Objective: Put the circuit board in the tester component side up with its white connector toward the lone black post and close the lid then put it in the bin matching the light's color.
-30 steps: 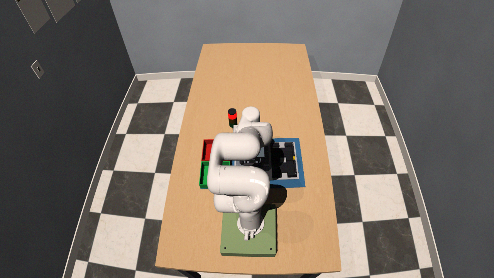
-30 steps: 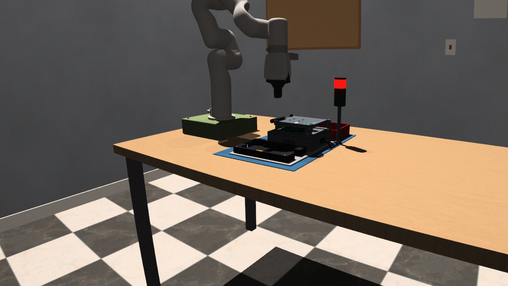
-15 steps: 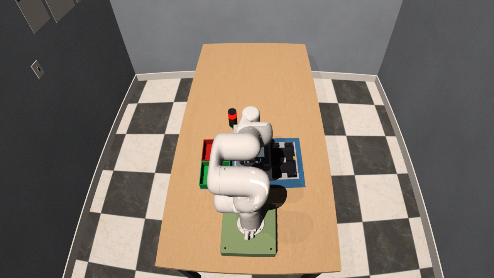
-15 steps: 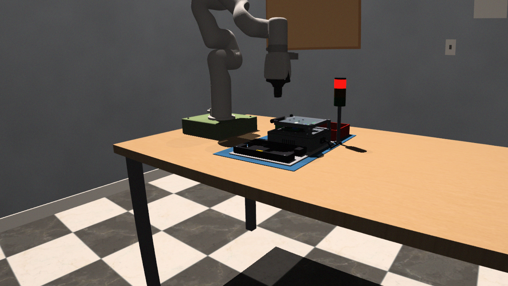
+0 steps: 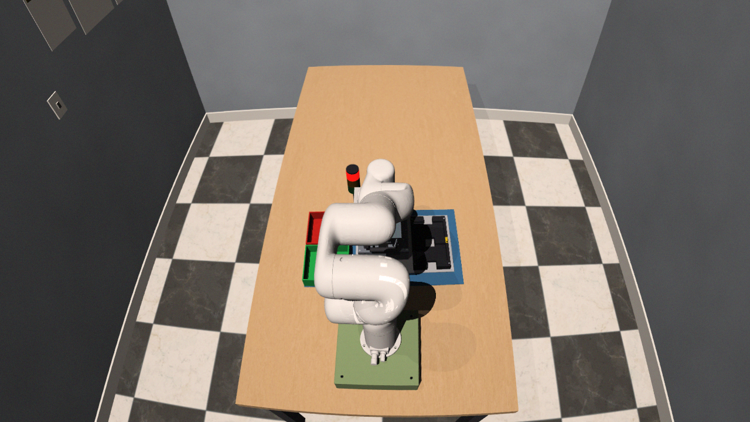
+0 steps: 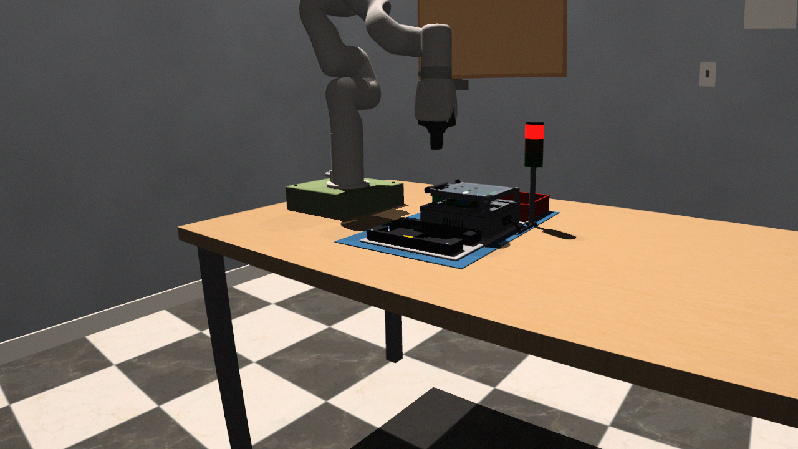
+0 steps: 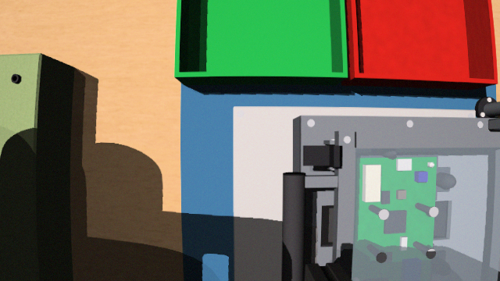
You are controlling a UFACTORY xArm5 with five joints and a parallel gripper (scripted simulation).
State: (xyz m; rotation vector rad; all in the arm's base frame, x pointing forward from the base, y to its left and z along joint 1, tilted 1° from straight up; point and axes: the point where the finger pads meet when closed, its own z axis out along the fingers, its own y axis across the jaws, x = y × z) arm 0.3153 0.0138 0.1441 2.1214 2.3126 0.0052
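The black tab is 12 cm below my hand, 6 cm to the left of it and 2 cm ahead of it. From my hand the other things lie so: green bin 20 cm to the left, 19 cm below, 4 cm behind; then tester lid 12 cm below, 9 cm ahead, 1 cm to the left; then green circuit board 14 cm below, 8 cm ahead, 1 cm to the left.
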